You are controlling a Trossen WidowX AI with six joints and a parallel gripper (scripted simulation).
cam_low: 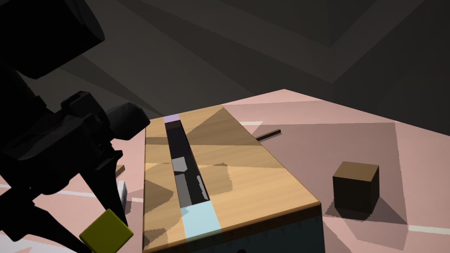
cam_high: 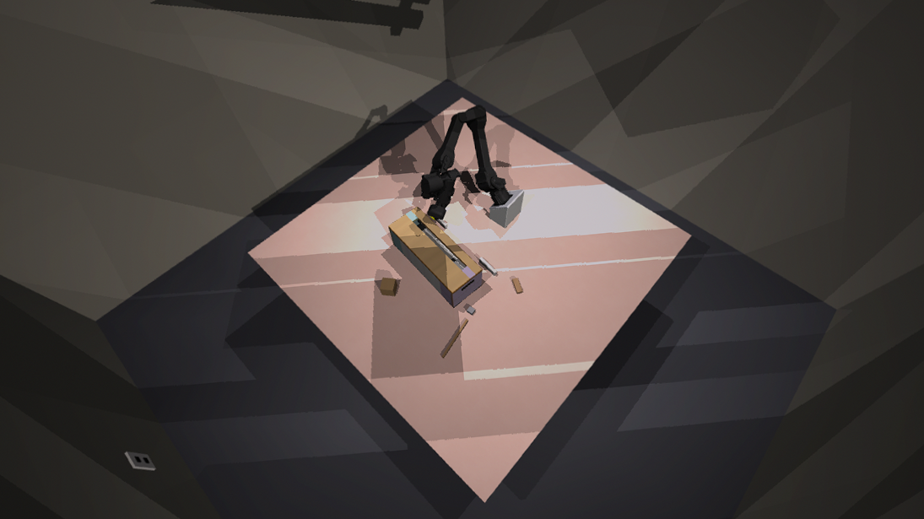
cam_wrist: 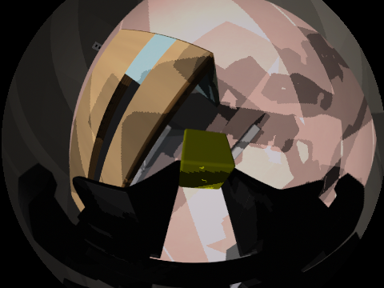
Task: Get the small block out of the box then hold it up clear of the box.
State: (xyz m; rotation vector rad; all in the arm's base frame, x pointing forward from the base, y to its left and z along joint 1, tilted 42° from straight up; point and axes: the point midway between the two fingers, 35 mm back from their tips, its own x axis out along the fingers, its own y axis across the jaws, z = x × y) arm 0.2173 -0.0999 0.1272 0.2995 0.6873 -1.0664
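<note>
Now: the yellow block 10 mm to the right of my gripper tip and 10 mm above it. From my gripper tip the other things lie so: grey piece 330 mm to the left, 210 mm ahead, 90 mm below; then wooden-topped box 100 mm to the left, 90 mm ahead, 30 mm below; then brown cube 330 mm ahead, 70 mm below, 30 mm to the left.
</note>
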